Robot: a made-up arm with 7 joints. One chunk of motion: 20 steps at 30 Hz.
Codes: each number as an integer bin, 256 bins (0 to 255) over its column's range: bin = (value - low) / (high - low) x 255, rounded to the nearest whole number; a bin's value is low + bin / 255 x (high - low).
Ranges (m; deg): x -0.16..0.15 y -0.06..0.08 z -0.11..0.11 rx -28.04..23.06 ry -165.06..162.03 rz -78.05..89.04
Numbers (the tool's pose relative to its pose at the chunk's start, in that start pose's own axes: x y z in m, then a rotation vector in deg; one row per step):
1: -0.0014 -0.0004 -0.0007 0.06 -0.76 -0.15
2: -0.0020 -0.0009 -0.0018 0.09 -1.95 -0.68
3: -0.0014 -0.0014 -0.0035 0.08 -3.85 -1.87
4: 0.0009 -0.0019 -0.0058 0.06 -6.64 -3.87
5: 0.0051 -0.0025 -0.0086 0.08 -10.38 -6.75
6: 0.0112 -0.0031 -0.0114 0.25 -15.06 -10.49
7: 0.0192 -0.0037 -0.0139 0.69 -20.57 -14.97
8: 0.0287 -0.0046 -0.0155 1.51 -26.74 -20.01
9: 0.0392 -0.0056 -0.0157 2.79 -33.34 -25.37
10: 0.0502 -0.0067 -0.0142 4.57 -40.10 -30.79
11: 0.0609 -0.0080 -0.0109 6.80 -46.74 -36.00
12: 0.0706 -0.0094 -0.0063 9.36 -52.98 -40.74
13: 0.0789 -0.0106 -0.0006 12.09 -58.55 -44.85
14: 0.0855 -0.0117 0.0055 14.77 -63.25 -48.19
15: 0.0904 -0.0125 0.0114 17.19 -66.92 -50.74
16: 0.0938 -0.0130 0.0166 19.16 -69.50 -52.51
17: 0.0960 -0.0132 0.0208 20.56 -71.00 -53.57
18: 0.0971 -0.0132 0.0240 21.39 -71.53 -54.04
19: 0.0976 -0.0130 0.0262 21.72 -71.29 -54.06
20: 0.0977 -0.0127 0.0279 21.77 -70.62 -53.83
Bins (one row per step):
1: 130 109 127 140 128 119
2: 130 108 125 140 127 118
3: 130 107 123 140 126 116
4: 132 106 121 140 124 113
5: 136 105 118 140 121 109
6: 141 104 114 141 117 103
7: 147 103 111 143 113 96
8: 155 101 110 147 108 89
9: 164 99 109 154 103 80
10: 173 97 111 163 97 72
11: 182 95 115 174 92 64
12: 190 92 120 187 87 57
13: 197 90 127 200 83 51
14: 202 88 134 214 79 46
15: 206 87 141 226 77 42
16: 209 86 147 236 74 39
17: 211 85 152 243 73 37
18: 211 85 155 247 73 37
19: 212 86 158 248 73 37
20: 212 86 160 249 74 37

